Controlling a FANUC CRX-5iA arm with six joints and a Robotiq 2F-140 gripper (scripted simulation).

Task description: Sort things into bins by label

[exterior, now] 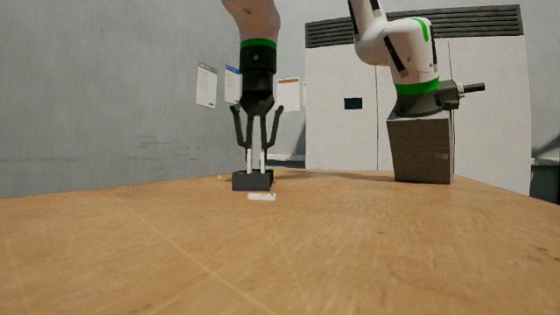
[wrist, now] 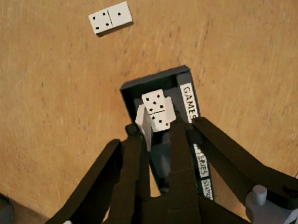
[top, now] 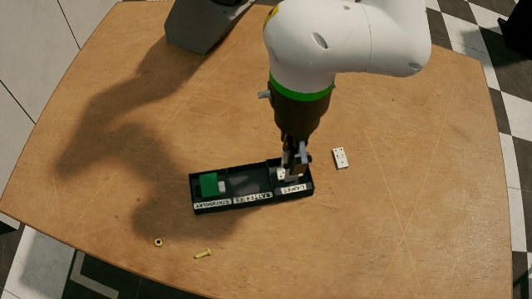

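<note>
The white die-like block lies 90 mm behind my hand, 100 mm to the left of it and 60 mm below it. Round my hand: yellow bolt 220 mm ahead, 100 mm to the right, 50 mm below; then flat green block 80 mm ahead, 150 mm to the right, 40 mm below; then black three-part bin tray 50 mm ahead, 70 mm to the right, 40 mm below.
</note>
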